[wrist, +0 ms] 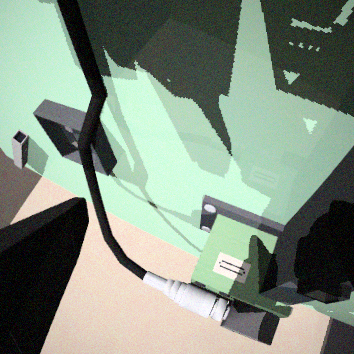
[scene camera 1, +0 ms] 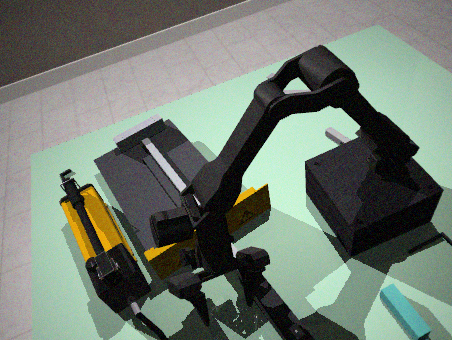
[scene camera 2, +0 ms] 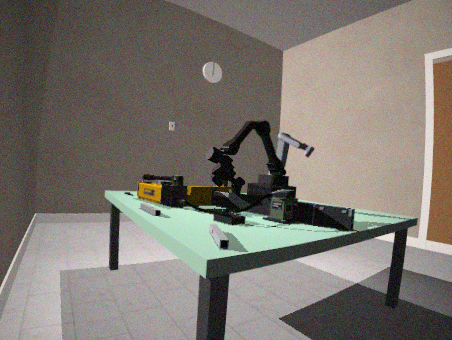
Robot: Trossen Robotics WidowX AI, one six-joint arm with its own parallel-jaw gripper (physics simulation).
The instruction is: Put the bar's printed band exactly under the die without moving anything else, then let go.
The same spot on a yellow and black hand pump: (scene camera 1: 114,272) is (scene camera 2: 182,177).
